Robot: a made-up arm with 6 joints. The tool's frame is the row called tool.
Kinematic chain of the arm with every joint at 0, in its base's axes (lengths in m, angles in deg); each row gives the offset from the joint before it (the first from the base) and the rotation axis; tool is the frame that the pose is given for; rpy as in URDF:
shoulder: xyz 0 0 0.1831 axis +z
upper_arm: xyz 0 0 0 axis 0.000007 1 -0.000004
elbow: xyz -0.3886 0 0.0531 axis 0.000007 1 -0.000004
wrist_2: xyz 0.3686 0 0.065 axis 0.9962 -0.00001 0.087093
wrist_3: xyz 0 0 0 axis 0.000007 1 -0.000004
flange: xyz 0.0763 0 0.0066 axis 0.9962 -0.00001 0.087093
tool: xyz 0 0 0 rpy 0 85 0
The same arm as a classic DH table. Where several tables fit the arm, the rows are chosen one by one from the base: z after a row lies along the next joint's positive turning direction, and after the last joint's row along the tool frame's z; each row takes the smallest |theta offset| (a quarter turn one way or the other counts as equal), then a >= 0, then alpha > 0; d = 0 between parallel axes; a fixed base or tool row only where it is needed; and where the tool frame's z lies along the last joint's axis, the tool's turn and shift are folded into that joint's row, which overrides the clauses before.
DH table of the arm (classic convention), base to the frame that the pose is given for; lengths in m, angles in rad. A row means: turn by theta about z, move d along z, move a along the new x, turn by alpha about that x. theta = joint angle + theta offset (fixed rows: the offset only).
shoulder: d 0.1831  theta_offset 0  a 0  alpha -1.5708
upper_arm: d 0  theta_offset 0.1358  a -0.3922  alpha 0
elbow: d 0  theta_offset 1.3478  a -0.0326  alpha 1.5708
wrist_2: d 0.3729  theta_offset 0  a 0  alpha -1.5708
wrist_3: d 0  theta_offset 0  a 0.0001  alpha 1.5708
flange: d 0.0766  theta_offset 0  a 0  alpha 0

